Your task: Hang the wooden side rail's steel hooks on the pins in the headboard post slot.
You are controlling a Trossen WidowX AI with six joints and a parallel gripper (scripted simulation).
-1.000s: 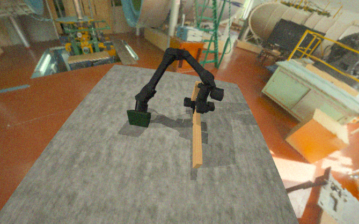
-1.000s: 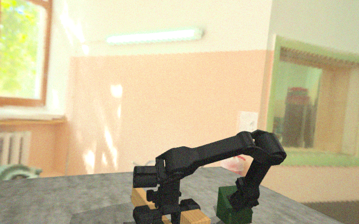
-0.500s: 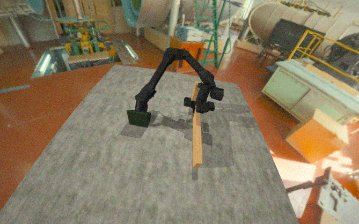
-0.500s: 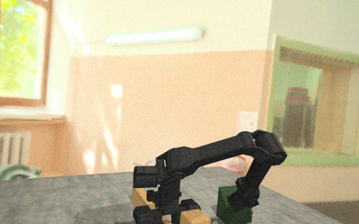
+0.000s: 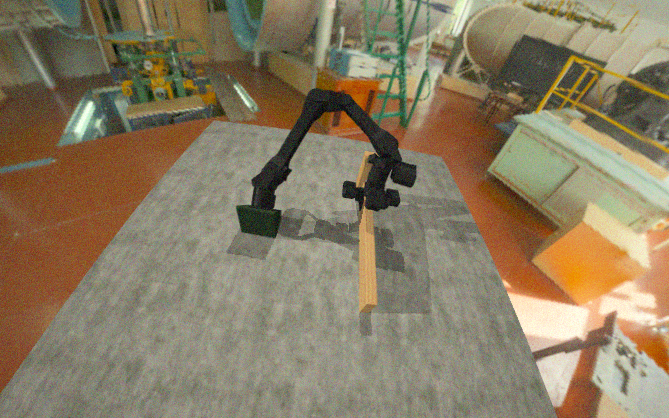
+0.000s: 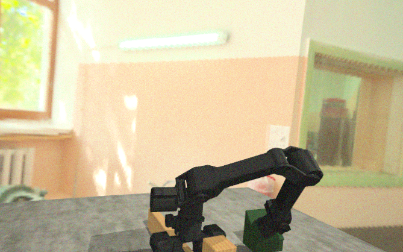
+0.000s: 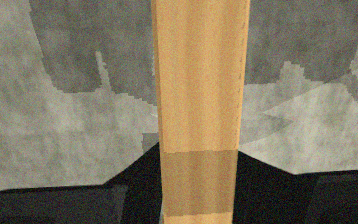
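Now: the headboard post 130 mm to the left of my gripper tip, 40 mm above it and 20 mm ahead of it.
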